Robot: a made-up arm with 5 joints.
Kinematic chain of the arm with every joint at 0, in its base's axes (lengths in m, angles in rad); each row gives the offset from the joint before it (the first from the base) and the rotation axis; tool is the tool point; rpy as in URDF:
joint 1: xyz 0 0 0.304 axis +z
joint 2: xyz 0 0 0 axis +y
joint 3: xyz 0.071 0 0.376 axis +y
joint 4: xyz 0.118 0 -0.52 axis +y
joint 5: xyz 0.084 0 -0.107 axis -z
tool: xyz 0 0 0 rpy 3.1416 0 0
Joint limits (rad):
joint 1: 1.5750..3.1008
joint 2: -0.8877..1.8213
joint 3: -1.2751..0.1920
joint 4: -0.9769..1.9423
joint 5: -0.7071..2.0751
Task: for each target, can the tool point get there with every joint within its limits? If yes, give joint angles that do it. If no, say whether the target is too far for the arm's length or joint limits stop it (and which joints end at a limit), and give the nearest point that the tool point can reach.
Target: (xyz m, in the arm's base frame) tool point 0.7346 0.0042 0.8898
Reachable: no: joint limits stop it (at a limit: joint 1, joint 2, joint 3) | nearest point 0.2638 -0.0108 0.3598 | short by 0.709 m
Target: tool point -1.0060 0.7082 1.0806
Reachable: no: too far | nearest point -0.5717 0.4025 0.7453 | short by 0.628 m
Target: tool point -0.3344 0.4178 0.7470
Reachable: yes | joints 2.2458 -0.4185 -0.8713 -0.4564 0.6343
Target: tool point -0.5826 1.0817 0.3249
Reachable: no: too far | nearest point -0.3920 0.7278 0.3181 | short by 0.402 m
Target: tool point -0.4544 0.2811 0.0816
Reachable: yes | joints 2.5876 0.2925 -0.5888 0.2067 1.0263
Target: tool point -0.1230 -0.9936 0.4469
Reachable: no: joint limits stop it (at a limit: joint 1, joint 2, joint 3) | nearest point 0.0013 -0.3063 0.2886 | short by 0.716 m
